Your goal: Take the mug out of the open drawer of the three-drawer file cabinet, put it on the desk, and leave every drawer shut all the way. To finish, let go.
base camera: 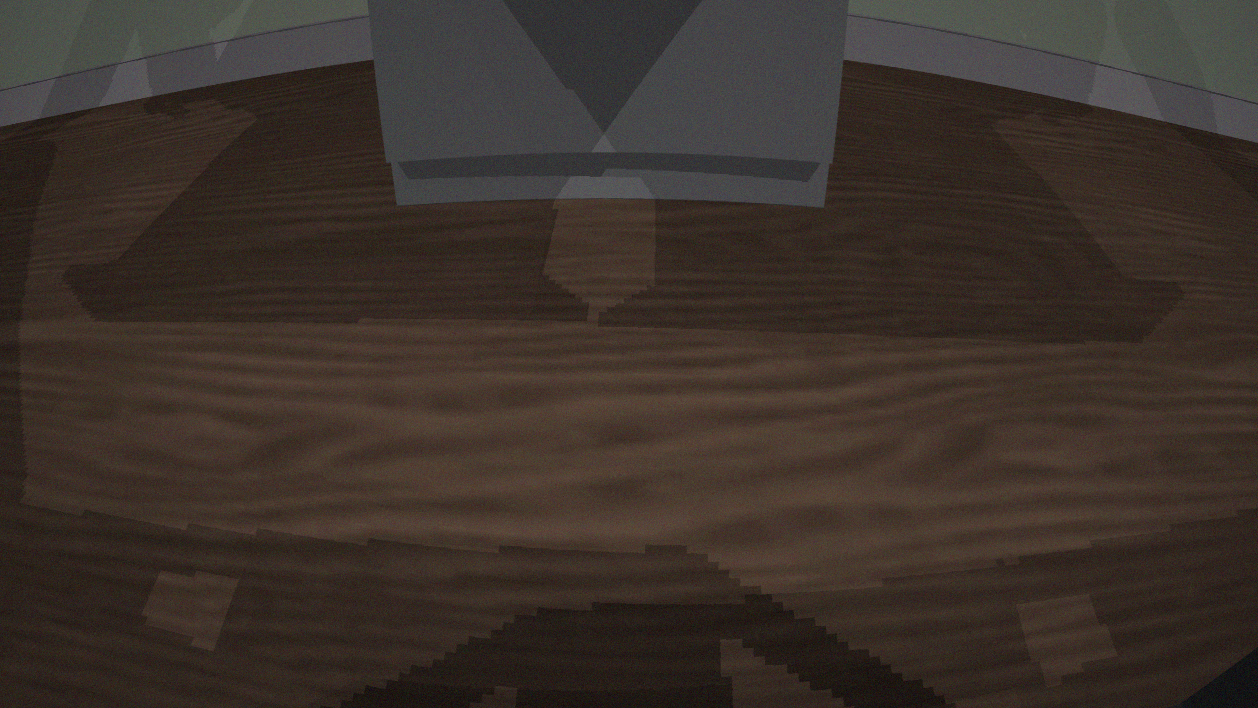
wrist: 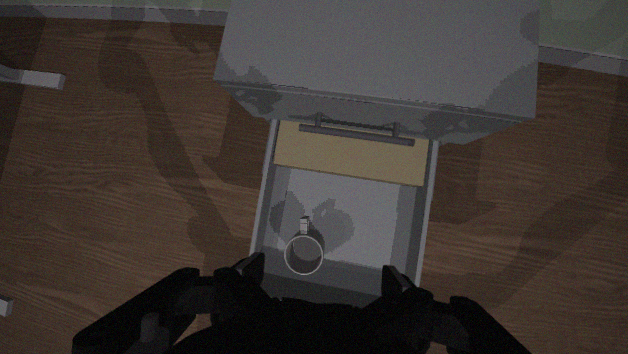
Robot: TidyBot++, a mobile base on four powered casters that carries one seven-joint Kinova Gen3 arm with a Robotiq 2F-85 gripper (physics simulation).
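Observation:
The grey file cabinet (base camera: 466, 105) (wrist: 380, 50) shows its top and upper front in the wrist view. A handle (wrist: 357, 135) is on its closed top drawer. Below that, a drawer (wrist: 427, 210) is pulled out; whether it is the middle or bottom one I cannot tell. The pale grey mug (wrist: 304, 255) stands upright inside, left of centre near the drawer's front, its handle towards the cabinet. My gripper (wrist: 321, 272) is open and empty above the drawer's front part, its fingers on either side of the mug in the view, the mug nearer the left finger. The desk top does not show.
A tan panel (wrist: 350, 155) lies across the rear of the open drawer. Pale bars, apparently desk feet (wrist: 42, 79) (wrist: 5, 306), are on the wooden floor (base camera: 616, 422) (wrist: 100, 200) at the left. A green wall (base camera: 1012, 26) (wrist: 585, 30) stands behind the cabinet.

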